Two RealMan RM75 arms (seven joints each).
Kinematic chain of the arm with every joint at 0, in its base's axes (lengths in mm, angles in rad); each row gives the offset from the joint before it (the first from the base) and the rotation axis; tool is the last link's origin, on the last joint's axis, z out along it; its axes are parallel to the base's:
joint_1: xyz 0 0 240.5 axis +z
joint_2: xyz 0 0 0 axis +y
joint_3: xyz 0 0 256 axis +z
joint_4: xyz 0 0 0 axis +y
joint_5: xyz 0 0 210 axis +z
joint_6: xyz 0 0 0 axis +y
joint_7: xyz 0 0 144 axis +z
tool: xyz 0 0 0
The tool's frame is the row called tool.
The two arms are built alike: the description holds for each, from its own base.
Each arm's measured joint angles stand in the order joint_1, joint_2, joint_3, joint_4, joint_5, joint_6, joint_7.
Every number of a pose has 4 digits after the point.
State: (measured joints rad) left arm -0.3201 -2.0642 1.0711 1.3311 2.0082 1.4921 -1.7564; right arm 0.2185 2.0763 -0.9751 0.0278 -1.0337 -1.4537 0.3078
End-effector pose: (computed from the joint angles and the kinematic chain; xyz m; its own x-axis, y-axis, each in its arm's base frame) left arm -0.2242 0.3254 0.0505 0.9351 0.2556 0.2453 0.3285 -0.8847 -0.3307; right arm 0.3568 0.2065 -0.0504 0.7407 -0.0927 -0.6655 -0.6096 -0.5092 -0.6076
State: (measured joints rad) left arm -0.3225 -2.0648 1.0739 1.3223 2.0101 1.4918 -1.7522; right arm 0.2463 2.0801 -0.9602 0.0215 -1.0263 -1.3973 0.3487
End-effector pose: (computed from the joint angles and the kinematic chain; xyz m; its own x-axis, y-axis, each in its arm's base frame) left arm -0.2248 0.3254 0.0484 0.9354 0.2571 0.2428 0.3281 -0.8870 -0.3250; right arm 0.3578 0.2195 -0.0521 0.7284 -0.1289 -0.6729 -0.6369 -0.4896 -0.5956
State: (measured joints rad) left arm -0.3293 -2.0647 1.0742 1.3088 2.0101 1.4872 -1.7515; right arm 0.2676 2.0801 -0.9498 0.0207 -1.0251 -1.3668 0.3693
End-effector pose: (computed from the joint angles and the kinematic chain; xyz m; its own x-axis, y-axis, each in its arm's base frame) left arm -0.2251 0.3269 0.0467 0.9336 0.2613 0.2452 0.3325 -0.8867 -0.3212; right arm 0.3575 0.2283 -0.0526 0.7229 -0.1449 -0.6755 -0.6479 -0.4818 -0.5900
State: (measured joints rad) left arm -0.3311 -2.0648 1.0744 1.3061 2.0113 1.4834 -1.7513; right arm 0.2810 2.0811 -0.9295 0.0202 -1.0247 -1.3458 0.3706
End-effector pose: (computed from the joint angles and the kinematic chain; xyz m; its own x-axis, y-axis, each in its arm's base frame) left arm -0.2252 0.3276 0.0464 0.9335 0.2618 0.2451 0.3332 -0.8858 -0.3231; right arm 0.3578 0.2347 -0.0519 0.7234 -0.1482 -0.6743 -0.6522 -0.4671 -0.5970
